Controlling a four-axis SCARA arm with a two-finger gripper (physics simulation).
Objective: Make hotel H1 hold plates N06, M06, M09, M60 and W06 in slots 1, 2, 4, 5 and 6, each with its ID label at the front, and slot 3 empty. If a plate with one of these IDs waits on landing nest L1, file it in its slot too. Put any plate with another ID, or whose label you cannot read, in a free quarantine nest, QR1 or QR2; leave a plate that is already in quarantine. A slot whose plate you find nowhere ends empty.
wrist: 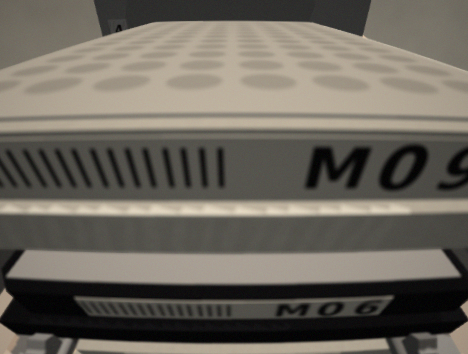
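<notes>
A black-skirted plate with a pale top, labelled M06, shows low in the wrist view, its ID label facing the camera. My gripper is shut on this plate; its fingertips cannot be made out. A pale plate labelled M09 fills the middle and top of the view, its label also facing the camera. It is higher than M06 and hides the rear of M06's top. A small number 4 tag shows at the upper left, beyond M09. Which slot level M06 is at cannot be told.
A dark upright panel stands behind M09. Grey metal parts show at both bottom corners, below M06. A pale strip runs between them at the bottom edge. M09's underside is close above M06.
</notes>
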